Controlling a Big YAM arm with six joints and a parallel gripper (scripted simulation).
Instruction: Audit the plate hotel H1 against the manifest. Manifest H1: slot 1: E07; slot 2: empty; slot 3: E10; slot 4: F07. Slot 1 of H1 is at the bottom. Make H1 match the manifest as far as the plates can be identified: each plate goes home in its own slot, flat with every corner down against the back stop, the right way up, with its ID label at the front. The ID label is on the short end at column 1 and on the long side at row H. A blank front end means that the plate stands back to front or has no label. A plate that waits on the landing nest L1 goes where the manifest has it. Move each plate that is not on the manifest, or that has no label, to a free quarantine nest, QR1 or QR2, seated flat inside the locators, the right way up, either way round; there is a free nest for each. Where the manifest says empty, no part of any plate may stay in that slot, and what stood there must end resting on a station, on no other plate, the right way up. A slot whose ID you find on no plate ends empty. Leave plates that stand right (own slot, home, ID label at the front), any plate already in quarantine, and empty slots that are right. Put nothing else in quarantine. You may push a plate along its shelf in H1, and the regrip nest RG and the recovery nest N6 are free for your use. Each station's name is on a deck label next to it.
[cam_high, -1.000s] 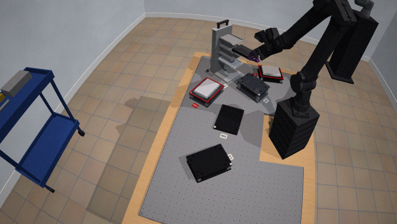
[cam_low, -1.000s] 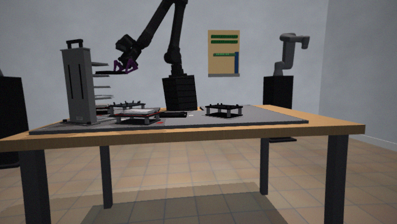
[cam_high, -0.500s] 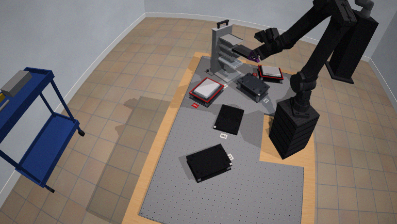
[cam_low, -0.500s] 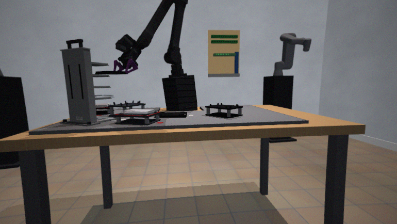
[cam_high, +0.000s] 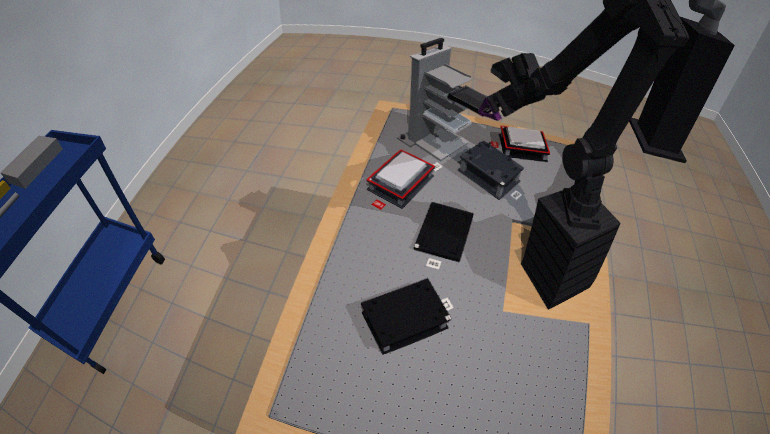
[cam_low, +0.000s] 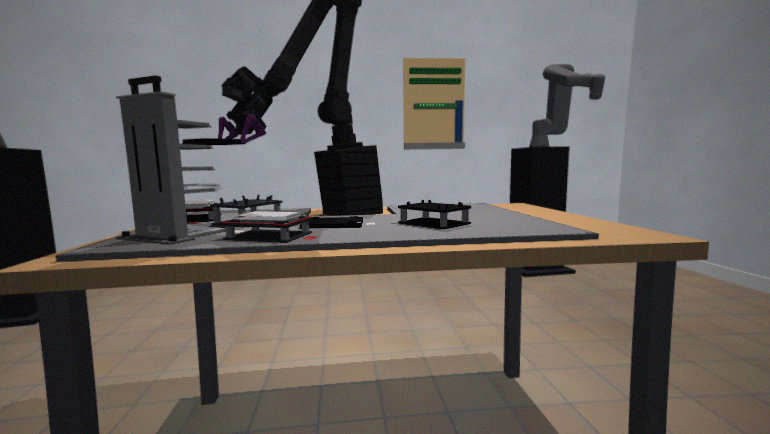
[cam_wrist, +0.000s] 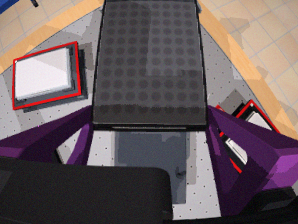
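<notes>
My hand is 4 cm short of the dark plate, 3 cm to the left of it and 1 cm above it. Round my hand: H1 deck label (13 cm ahead, 2 cm to the left, 24 cm below); grey plate hotel H1 (18 cm ahead, 14 cm to the right, 8 cm below); regrip nest (3 cm behind, 3 cm to the left, 18 cm below).
</notes>
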